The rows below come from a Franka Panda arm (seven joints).
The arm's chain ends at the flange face. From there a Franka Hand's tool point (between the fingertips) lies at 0.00 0.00 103.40 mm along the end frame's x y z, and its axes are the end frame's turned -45 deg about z.
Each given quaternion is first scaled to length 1.
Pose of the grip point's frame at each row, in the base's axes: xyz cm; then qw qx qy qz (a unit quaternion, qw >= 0):
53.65 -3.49 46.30 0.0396 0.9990 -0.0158 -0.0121
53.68 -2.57 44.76 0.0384 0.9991 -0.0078 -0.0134
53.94 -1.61 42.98 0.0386 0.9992 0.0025 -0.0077
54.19 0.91 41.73 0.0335 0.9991 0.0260 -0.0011
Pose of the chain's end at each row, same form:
53.91 -2.68 56.60 0.0412 0.9169 -0.3969 0.0040
53.96 -1.78 55.07 0.0406 0.9201 -0.3896 0.0023
54.10 -0.81 53.29 0.0386 0.9241 -0.3801 0.0077
54.19 1.60 52.05 0.0314 0.9330 -0.3583 0.0118

